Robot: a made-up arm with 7 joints.
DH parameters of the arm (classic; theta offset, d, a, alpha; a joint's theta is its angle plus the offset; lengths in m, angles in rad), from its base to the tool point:
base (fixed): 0 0.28 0.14 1.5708
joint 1: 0 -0.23 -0.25 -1.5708
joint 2: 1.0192 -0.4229 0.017 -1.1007
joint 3: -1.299 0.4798 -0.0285 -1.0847
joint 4: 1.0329 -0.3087 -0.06 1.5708
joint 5: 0 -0.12 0.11 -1.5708
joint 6: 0 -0.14 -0.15 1.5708
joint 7: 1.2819 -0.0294 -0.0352 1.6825
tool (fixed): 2.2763 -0.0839 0 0
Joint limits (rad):
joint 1: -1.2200..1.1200
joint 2: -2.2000..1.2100
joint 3: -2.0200..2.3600
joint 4: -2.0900..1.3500
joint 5: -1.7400..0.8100
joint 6: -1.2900..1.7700
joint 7: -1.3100..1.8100
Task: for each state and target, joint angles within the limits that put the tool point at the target. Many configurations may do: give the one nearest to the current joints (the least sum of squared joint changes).
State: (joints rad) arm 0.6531 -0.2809 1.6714 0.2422 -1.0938 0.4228 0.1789
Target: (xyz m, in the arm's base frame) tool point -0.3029 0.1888 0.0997
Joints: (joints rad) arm 0.7012 0.0265 1.6972 -0.2974 -0.7832 0.0621 0.2490
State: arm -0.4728 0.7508 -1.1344 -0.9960 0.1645 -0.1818 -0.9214
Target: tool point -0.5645 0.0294 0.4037
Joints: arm -1.1203 0.8442 -0.7995 -1.1933 0.2552 -0.1768 -1.0463
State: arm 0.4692 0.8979 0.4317 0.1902 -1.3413 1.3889 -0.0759
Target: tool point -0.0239 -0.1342 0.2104
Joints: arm 0.6578 1.2100 0.3538 0.3606 -0.9839 1.7318 -0.2017
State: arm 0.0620 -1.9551 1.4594 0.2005 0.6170 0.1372 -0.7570
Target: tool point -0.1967 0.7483 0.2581
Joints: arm -0.2224 -1.9172 0.5712 0.4543 0.2702 -0.2483 -0.5825
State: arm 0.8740 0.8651 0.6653 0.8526 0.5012 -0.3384 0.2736
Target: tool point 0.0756 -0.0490 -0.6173
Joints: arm 1.1036 0.0207 0.0580 0.8203 0.5147 -0.5626 0.1847
